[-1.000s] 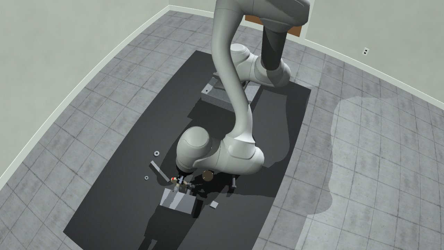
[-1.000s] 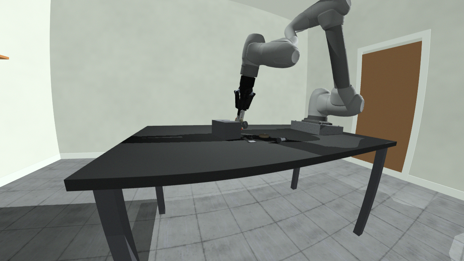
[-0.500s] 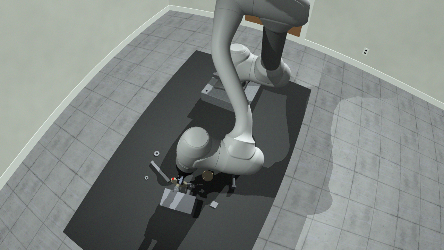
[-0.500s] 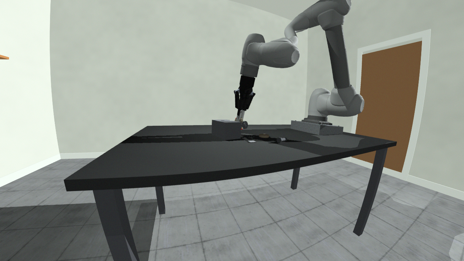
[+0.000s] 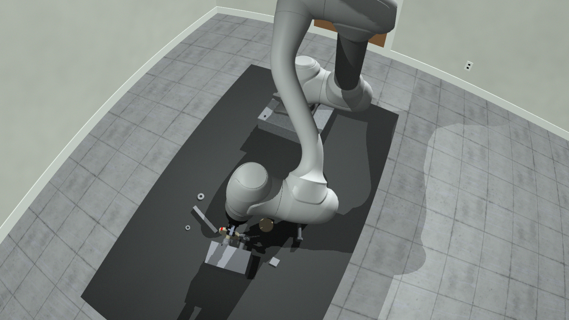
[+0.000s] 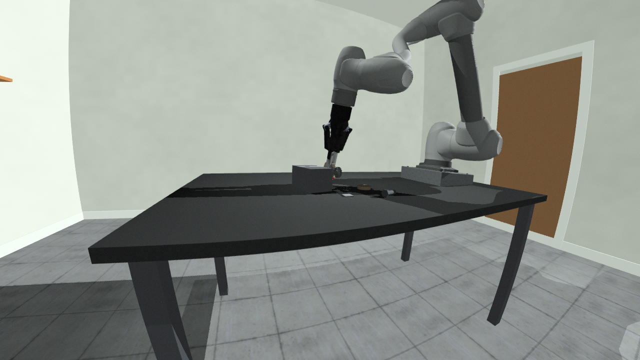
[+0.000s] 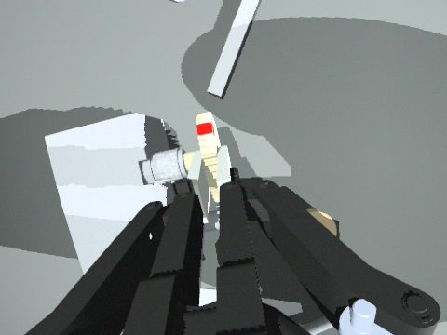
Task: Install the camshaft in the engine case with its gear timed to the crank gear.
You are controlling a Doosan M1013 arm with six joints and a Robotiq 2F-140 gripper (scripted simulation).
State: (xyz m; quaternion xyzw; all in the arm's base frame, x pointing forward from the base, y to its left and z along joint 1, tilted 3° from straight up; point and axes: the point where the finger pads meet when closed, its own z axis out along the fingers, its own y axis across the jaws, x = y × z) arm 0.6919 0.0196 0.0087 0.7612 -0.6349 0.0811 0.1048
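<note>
Now: the small crank gear 1 cm behind my hand, 4 cm to the left of it and 5 cm below it. The rest, counted from my hand: small grey block: 2 cm ahead, 17 cm to the left, 11 cm below; grey bar: 2 cm behind, 15 cm to the right, 10 cm below; tan disc: 11 cm behind, 8 cm to the left, 10 cm below.
</note>
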